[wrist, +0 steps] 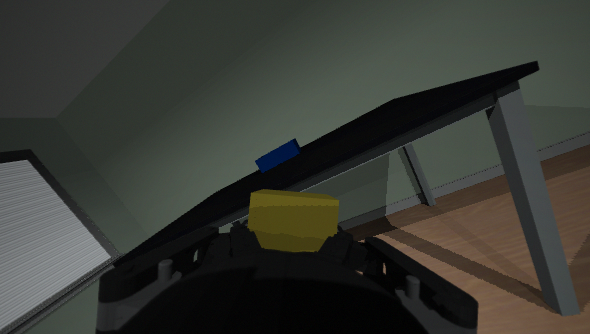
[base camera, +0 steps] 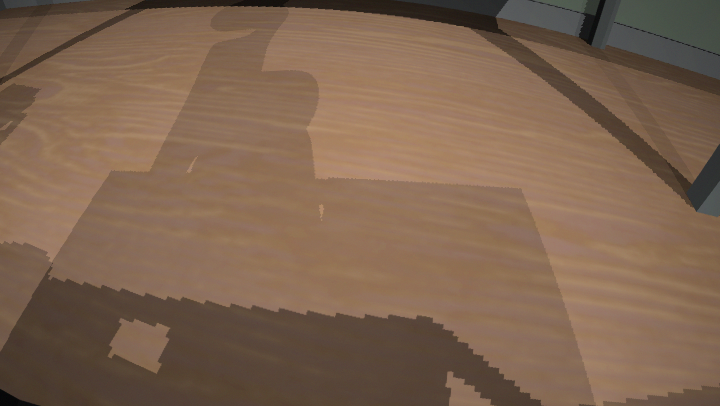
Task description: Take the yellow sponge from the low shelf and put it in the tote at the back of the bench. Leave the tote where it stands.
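Frame: origin at the arm's base, x right, y ahead, z up, level; centimetres.
Seen in the pictures: gripper, fingertip midpoint: [wrist: 292, 226].
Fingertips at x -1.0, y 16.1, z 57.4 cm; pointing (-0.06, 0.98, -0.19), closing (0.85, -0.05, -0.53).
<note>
Offsets run from my fingertips to a thing's top centre. Level surfaces: height alone.
My gripper [wrist: 292, 226] is shut on the yellow sponge {dy -2.6, dx -0.7, dz +5.4 cm} [wrist: 294, 217], which sits between the fingertips at the lower middle of the wrist view. The blue tote {dy +109.9, dx -10.0, dz +4.3 cm} [wrist: 278, 156] stands on the dark top of the bench {dz -5.7 cm} [wrist: 400, 112], beyond the sponge in the wrist view. The sponge is apart from the tote. The bench looks tilted because the wrist camera is turned. The inside of the tote is hidden. The sponge, tote and gripper do not show in the base camera view. The low shelf cannot be made out in either view.
A grey bench leg [wrist: 535, 200] [base camera: 708, 189] stands at the right in both views. A farther leg [wrist: 419, 175] [base camera: 603, 25] stands near the wall. A pale ribbed panel with a dark frame [wrist: 45, 235] is at the left of the wrist view. Shadows lie across the wooden floor {dz -97.1 cm} [base camera: 403, 126].
</note>
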